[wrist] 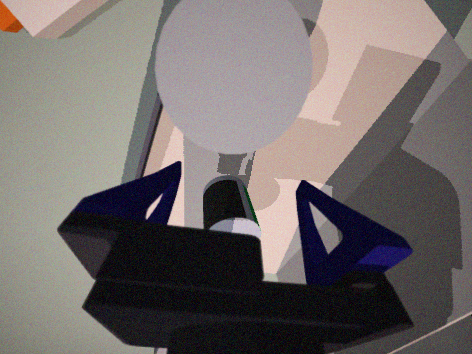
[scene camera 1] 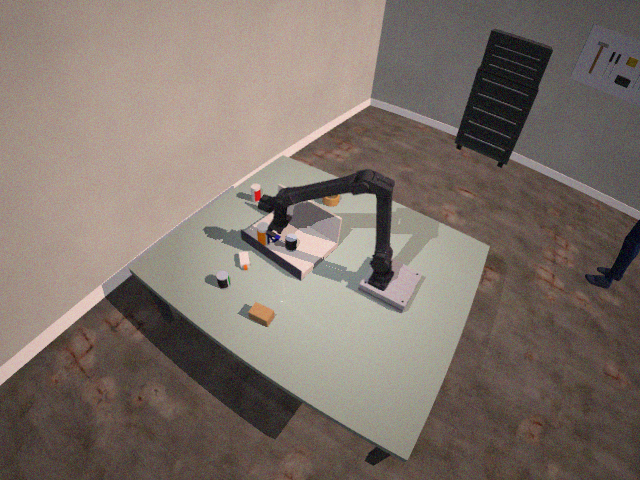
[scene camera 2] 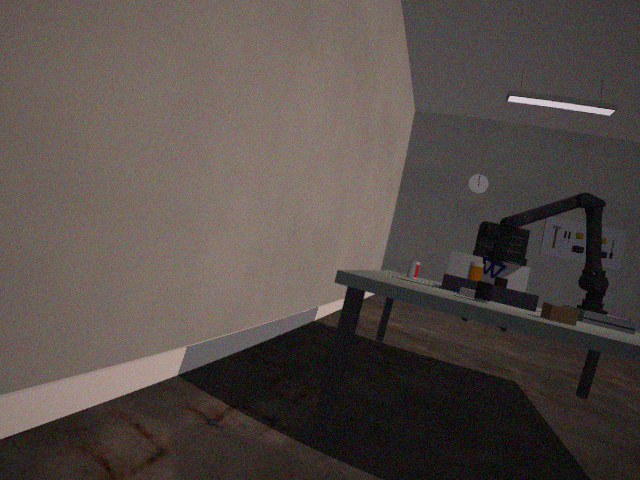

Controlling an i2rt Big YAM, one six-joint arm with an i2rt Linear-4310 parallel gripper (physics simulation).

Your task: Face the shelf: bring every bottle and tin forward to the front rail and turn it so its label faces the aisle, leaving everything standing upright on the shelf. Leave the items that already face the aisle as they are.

My gripper is open, with nothing in its grasp. Also in view: a white and orange bottle. Further things: a shelf.
